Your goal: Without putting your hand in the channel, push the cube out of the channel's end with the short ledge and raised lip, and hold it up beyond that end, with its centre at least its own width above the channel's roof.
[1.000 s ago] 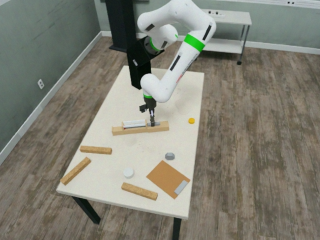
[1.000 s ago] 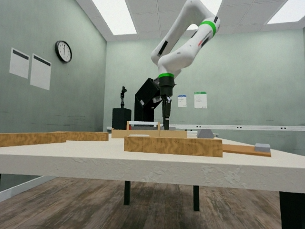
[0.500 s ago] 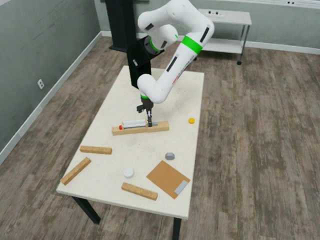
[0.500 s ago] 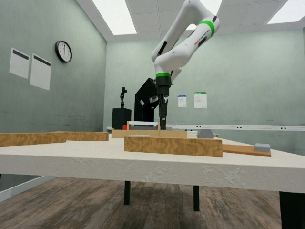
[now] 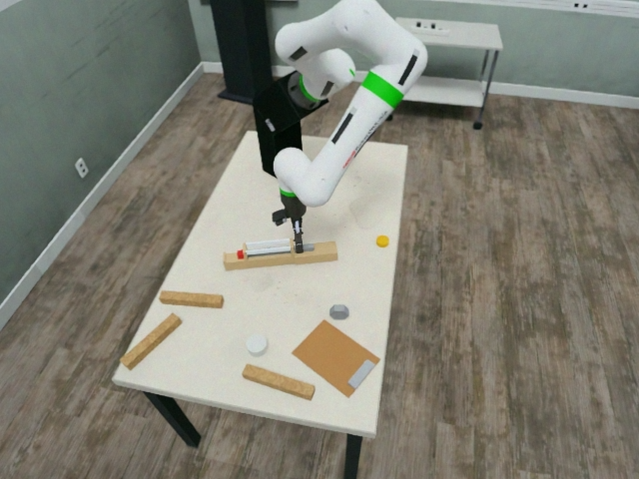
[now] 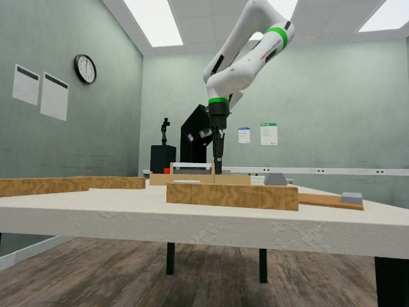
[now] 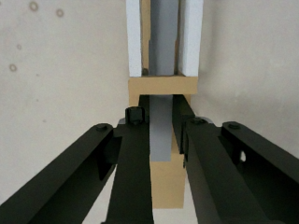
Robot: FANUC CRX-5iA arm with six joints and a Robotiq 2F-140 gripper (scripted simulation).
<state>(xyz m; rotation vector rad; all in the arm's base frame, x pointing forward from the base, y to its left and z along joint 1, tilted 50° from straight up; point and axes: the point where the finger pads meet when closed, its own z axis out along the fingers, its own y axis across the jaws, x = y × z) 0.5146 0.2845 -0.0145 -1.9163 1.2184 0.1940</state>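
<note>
Right now my hand is 3 cm above the flat grey stick. Round my hand: channel 9 cm to the right, 6 cm ahead, 3 cm below; then red cube 18 cm to the right, 12 cm ahead, 3 cm below; then grey hexagonal piece 24 cm to the left, 18 cm ahead, 6 cm below.
</note>
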